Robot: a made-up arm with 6 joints. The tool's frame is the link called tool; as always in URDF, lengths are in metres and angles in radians. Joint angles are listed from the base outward.
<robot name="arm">
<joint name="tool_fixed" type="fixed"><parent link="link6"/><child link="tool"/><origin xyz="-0.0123 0.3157 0.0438" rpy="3.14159 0 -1.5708"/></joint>
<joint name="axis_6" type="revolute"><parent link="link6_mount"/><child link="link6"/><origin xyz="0.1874 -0.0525 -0.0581" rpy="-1.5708 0 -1.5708"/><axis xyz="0 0 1"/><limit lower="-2.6" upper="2.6"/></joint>
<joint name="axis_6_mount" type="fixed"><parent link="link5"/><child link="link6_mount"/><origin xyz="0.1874 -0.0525 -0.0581"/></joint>
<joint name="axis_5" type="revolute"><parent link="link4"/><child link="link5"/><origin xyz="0.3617 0.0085 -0.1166" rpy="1.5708 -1.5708 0"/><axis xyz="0 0 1"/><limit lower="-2.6" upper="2.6"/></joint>
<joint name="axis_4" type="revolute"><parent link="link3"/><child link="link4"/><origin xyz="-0.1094 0.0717 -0.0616" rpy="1.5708 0 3.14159"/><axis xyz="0 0 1"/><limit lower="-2.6" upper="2.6"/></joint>
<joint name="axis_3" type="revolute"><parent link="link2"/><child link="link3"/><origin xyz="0.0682 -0.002 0.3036" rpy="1.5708 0 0"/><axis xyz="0 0 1"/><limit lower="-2.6" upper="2.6"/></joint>
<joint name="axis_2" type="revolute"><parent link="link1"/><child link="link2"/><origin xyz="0.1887 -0.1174 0.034" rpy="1.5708 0 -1.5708"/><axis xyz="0 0 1"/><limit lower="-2.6" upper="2.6"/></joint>
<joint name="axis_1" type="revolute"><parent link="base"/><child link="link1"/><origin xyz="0 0 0.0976" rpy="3.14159 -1.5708 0"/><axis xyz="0 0 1"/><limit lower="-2.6" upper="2.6"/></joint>
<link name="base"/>
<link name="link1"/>
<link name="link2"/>
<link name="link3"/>
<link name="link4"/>
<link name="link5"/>
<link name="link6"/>
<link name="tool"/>
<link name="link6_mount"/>
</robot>
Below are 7 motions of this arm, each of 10 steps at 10 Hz.
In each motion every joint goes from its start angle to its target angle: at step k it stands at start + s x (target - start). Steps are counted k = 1, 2, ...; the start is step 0. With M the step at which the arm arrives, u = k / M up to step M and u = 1 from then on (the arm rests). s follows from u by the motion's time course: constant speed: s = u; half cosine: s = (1 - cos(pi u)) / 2; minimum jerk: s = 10 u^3 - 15 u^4 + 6 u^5.
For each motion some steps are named. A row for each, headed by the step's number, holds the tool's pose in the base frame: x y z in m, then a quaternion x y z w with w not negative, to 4 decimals.
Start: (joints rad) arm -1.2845 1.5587 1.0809 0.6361 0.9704 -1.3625
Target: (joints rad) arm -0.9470 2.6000 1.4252 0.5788 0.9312 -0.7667
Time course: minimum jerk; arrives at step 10
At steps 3, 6, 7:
3: -0.3979 -0.0124 -0.3975 -0.7346 -0.1606 -0.3355 0.5675
6: -0.0857 0.2185 -0.5286 -0.5589 -0.1761 -0.6761 0.4467
7: 0.0235 0.2674 -0.5153 -0.4964 -0.1599 -0.7594 0.3890

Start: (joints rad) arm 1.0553 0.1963 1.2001 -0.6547 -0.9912 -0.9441
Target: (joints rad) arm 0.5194 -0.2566 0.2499 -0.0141 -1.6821 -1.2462
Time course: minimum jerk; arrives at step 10
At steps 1, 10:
1: 0.3413 -0.8369 0.4043 -0.4552 0.1873 0.6347 0.5957
10: 0.0324 -0.7464 0.3255 -0.5960 0.2729 0.4781 0.5845

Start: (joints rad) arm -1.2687 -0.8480 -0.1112 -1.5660 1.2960 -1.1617
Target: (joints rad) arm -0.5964 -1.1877 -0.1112 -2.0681 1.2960 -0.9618
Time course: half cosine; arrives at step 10
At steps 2, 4, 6, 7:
2: 0.3157 -0.5340 -0.1712 0.5382 0.7146 0.4370 0.0933
4: 0.3409 -0.4506 -0.2956 -0.5288 -0.7175 -0.4523 0.0318
6: 0.3587 -0.3047 -0.4253 -0.4837 -0.7120 -0.4746 0.1840
7: 0.3610 -0.2254 -0.4707 -0.4518 -0.7057 -0.4853 0.2496

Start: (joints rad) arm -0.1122 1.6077 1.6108 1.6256 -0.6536 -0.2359
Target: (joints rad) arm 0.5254 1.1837 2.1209 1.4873 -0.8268 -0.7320
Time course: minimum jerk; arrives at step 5
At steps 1, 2, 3, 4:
1: -0.0905 0.7594 -0.4209 0.6441 -0.2730 0.6877 0.1938
2: -0.1635 0.8672 -0.2275 0.6905 -0.3485 0.6276 0.0883
3: -0.2548 0.9266 0.0671 -0.7292 0.4362 -0.5253 0.0461
4: -0.3100 0.9088 0.2697 -0.7414 0.4838 -0.4467 0.1293

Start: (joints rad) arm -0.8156 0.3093 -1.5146 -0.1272 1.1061 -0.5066
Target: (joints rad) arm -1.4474 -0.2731 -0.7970 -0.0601 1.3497 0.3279
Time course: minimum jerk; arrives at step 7
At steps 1, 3, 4, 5, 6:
1: -0.1679 0.1165 -0.6136 0.7073 -0.3115 0.2317 0.5907
3: -0.3122 -0.1183 -0.4350 0.6353 -0.0861 0.1293 0.7565
4: -0.3537 -0.2108 -0.2375 0.5246 0.0618 0.0176 0.8489
5: -0.3461 -0.2196 -0.0724 0.4014 0.1613 -0.0913 0.8969
6: -0.3286 -0.2007 0.0053 0.3257 0.2040 -0.1535 0.9103

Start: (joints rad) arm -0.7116 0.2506 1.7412 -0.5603 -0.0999 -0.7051
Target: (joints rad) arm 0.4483 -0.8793 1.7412 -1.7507 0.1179 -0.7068
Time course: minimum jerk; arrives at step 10
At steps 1, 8, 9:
1: 0.1271 0.5174 0.7489 -0.7293 0.6089 0.1182 0.2889
8: 0.7125 0.2919 0.6014 -0.5045 0.4360 0.7358 0.1183
9: 0.7071 0.3150 0.6008 -0.5066 0.4199 0.7463 0.1004

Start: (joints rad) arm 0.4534 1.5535 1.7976 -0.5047 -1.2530 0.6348
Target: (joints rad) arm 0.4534 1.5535 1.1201 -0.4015 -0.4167 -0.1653
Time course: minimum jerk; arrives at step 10
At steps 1, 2, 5, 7, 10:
1: 0.1370 -0.3326 0.8578 -0.7610 0.4644 0.1751 0.4179
2: 0.0993 -0.3211 0.8637 -0.7465 0.4861 0.1510 0.4285
5: -0.2204 -0.2113 0.8487 -0.5490 0.6235 -0.0395 0.5553
7: -0.4415 -0.1220 0.7593 -0.3415 0.6394 -0.1408 0.6744
10: -0.5388 -0.0754 0.6903 -0.2339 0.6153 -0.1730 0.7326

